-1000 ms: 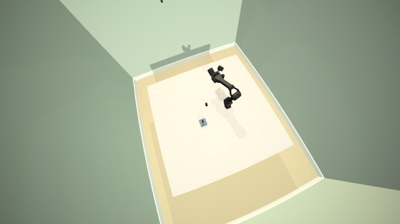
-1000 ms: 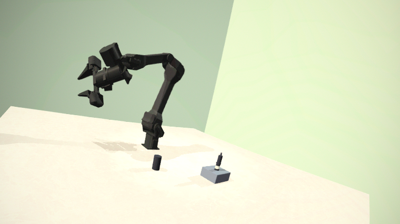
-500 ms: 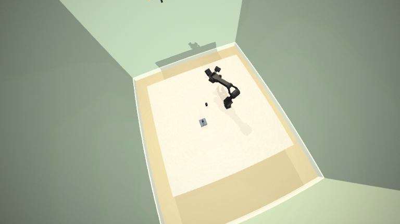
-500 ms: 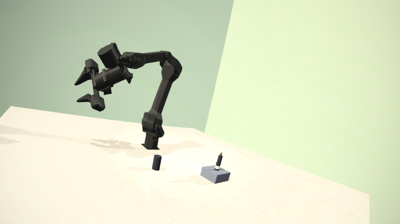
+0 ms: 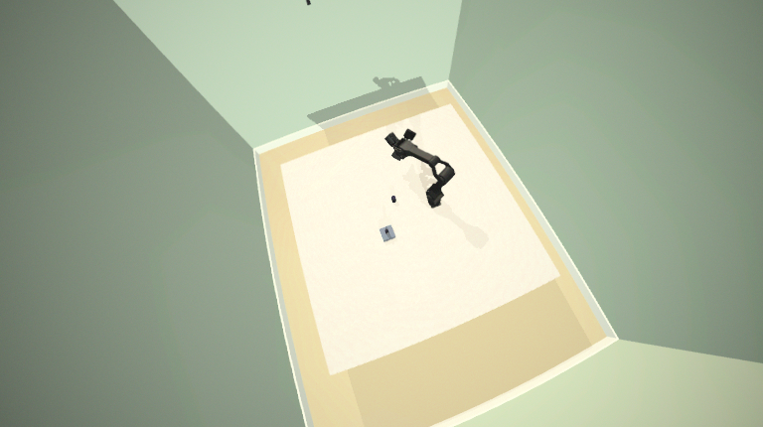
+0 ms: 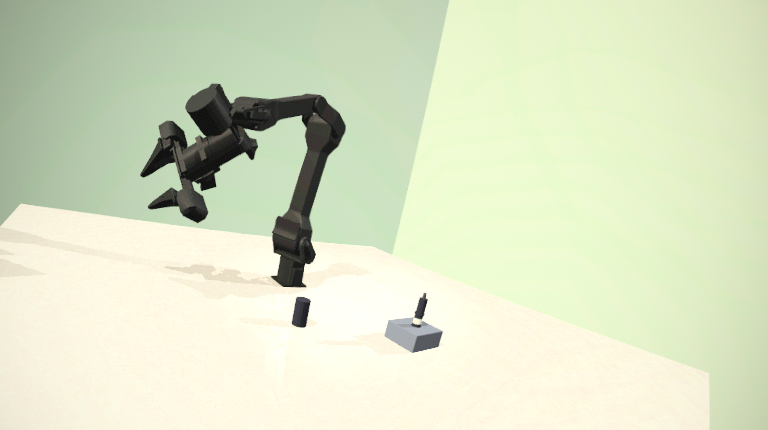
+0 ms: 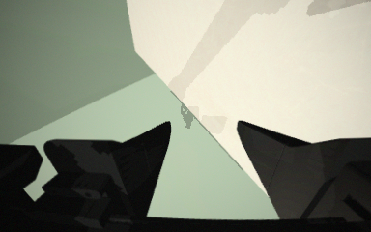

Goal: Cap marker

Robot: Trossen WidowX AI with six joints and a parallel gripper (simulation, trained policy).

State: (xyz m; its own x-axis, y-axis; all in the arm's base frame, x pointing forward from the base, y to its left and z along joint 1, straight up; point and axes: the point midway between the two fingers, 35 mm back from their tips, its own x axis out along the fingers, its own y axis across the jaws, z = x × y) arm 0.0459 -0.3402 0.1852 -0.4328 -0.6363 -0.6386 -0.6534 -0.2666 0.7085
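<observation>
My gripper tip is 260 mm to the right of the dark cap, 190 mm short of it and 140 mm above it. The rest, counted from my gripper tip: grey holder block (440 mm to the left, 300 mm ahead, 150 mm below).
</observation>
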